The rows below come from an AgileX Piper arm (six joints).
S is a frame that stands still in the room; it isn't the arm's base.
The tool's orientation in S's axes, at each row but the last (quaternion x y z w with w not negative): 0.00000, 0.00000, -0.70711, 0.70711; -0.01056, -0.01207, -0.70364, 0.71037; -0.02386, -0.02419, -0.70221, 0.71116; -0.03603, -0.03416, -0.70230, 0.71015
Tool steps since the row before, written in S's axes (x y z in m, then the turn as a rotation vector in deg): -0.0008, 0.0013, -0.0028, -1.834, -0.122, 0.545; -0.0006, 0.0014, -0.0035, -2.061, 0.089, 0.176; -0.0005, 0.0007, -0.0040, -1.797, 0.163, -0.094; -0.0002, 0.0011, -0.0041, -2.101, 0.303, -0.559
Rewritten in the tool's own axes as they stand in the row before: -0.0013, -0.0008, -0.0028, 0.122, -1.834, 0.545; -0.0015, -0.0006, -0.0035, -0.103, -2.060, 0.183; -0.0010, -0.0005, -0.0039, -0.192, -1.795, -0.081; -0.0015, -0.0002, -0.0040, -0.380, -2.096, -0.531
